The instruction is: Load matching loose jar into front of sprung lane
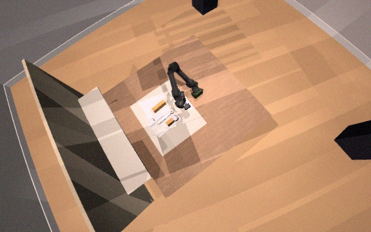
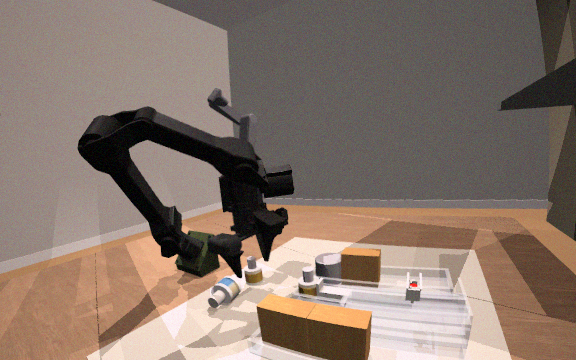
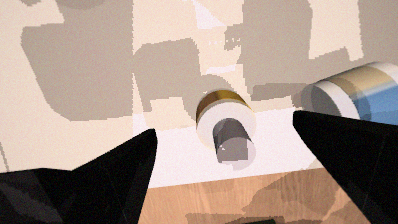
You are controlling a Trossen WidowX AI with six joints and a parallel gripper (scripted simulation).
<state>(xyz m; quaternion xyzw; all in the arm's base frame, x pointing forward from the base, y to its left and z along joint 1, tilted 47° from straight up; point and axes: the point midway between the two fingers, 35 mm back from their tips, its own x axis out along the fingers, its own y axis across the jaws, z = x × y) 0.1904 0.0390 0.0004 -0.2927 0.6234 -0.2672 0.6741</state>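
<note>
Now: the grey cylinder 150 mm ahead of my gripper tip and 70 mm to the left of it. From my gripper tip the other things lie so: clear sprung lane: 290 mm ahead, 20 mm to the right, 10 mm below.
</note>
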